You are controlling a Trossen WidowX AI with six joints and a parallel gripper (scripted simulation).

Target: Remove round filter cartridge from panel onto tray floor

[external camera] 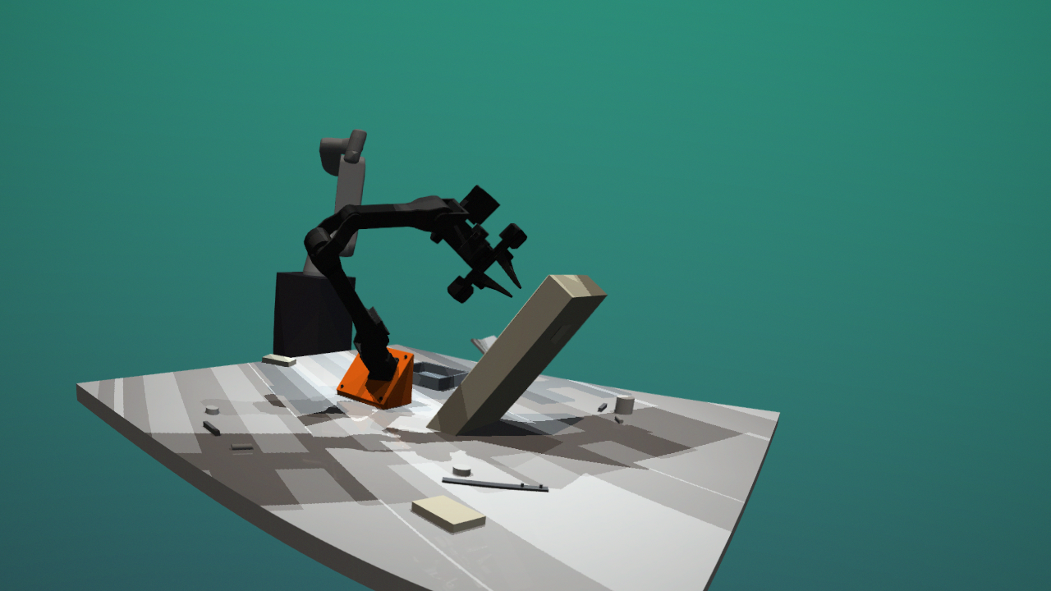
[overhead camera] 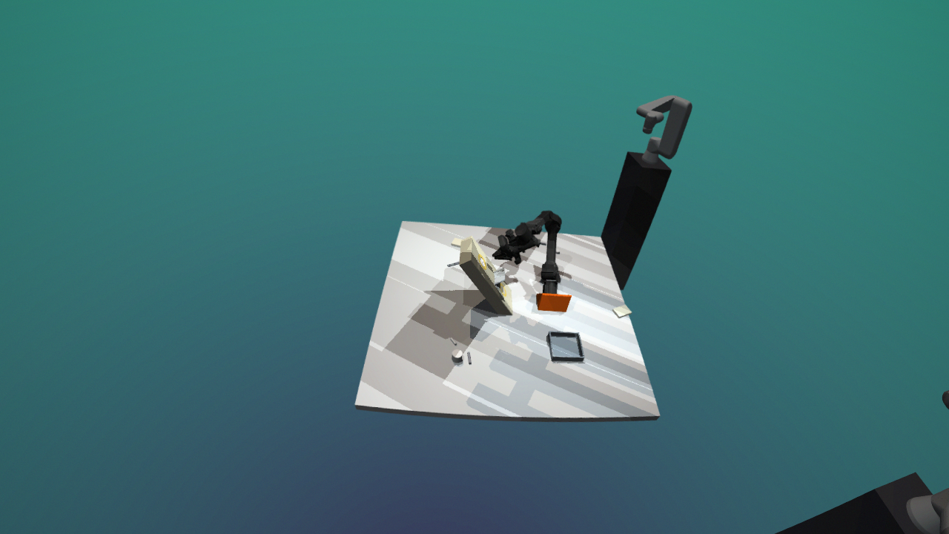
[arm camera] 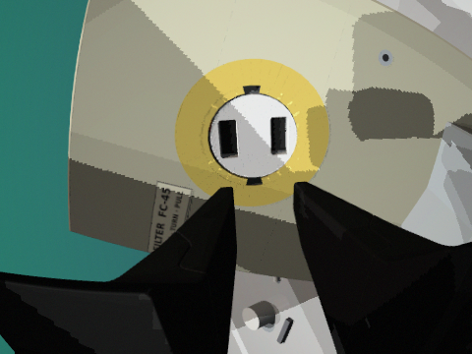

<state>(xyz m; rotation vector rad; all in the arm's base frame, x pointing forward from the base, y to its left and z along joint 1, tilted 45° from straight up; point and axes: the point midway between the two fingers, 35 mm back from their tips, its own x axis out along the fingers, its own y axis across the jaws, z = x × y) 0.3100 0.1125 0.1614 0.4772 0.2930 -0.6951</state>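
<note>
The grey round filter cartridge is 6 cm ahead of my gripper tip, 1 cm to the right of it and 4 cm below it. The rest, counted from my gripper tip: dark tray (33 cm behind, 32 cm to the left, 28 cm below); then beige service panel (2 cm ahead, 12 cm below).
</note>
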